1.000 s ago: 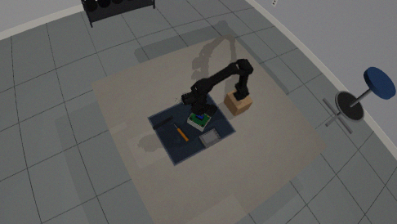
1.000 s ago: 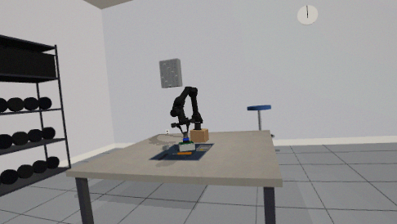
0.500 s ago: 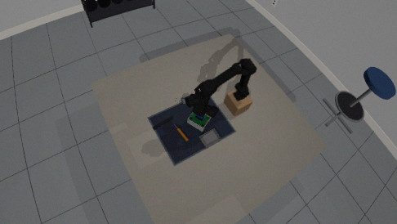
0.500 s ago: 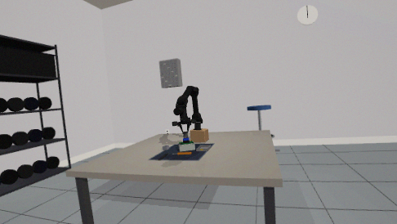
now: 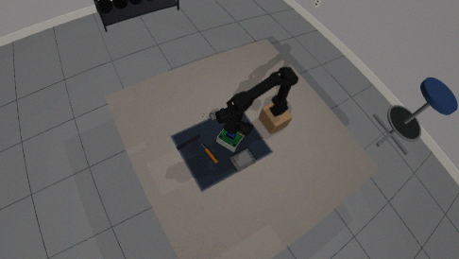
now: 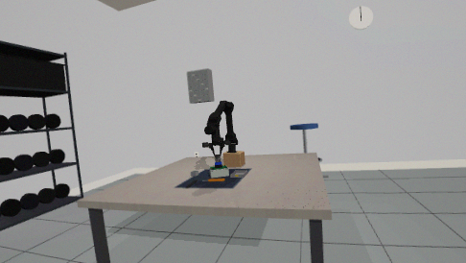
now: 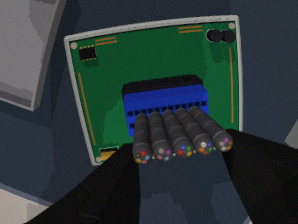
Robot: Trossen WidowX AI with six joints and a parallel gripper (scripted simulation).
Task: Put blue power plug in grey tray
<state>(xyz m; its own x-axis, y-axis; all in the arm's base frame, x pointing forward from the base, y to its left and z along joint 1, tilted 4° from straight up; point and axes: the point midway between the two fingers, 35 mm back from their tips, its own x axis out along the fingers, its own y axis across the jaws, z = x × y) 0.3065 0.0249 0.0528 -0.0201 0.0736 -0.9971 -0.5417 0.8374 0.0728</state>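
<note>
Now: gripper tip 40 mm above the blue power plug. From my gripper tip the other things lie so: dark blue mat 50 mm ahead, 10 mm to the left, 130 mm below; then dark spudger bar 220 mm ahead, 80 mm to the right, 130 mm below.
</note>
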